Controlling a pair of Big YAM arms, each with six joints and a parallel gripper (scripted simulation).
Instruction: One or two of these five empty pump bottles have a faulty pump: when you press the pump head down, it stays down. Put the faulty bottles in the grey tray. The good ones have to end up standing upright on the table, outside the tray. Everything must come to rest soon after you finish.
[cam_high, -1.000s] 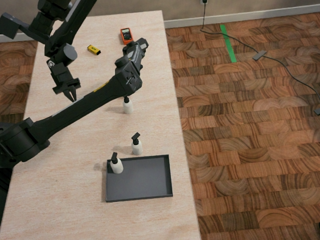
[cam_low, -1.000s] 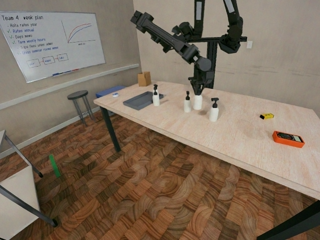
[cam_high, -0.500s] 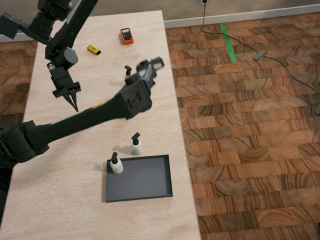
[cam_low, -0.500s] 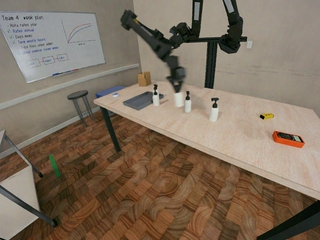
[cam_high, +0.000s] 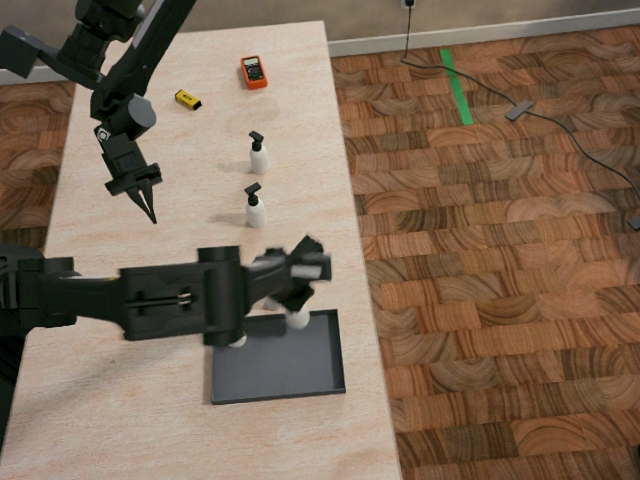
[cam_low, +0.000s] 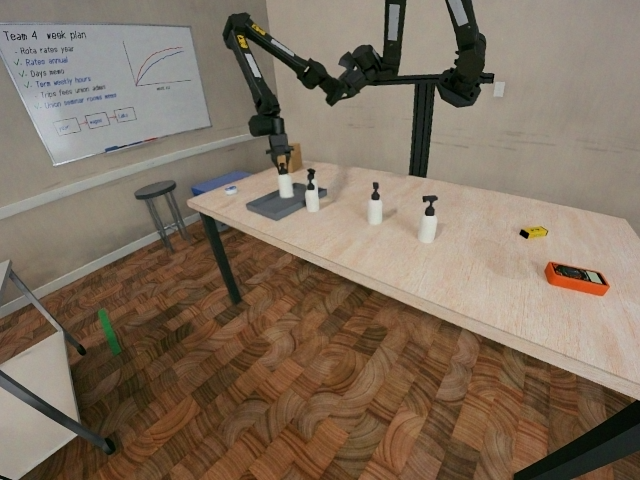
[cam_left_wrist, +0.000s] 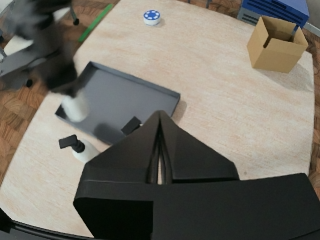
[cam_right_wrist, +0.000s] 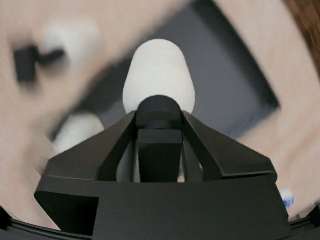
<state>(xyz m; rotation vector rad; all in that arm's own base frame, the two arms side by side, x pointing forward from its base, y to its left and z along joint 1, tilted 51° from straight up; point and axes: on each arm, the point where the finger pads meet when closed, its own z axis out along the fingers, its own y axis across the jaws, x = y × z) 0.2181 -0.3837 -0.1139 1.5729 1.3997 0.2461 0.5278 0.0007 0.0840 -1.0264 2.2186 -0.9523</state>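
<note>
Right now my right hand is 40 mm past the grey tray, 50 mm to the left of it and 150 mm above it. Round my right hand: orange multimeter (130 mm behind, 940 mm to the left, 140 mm below).
</note>
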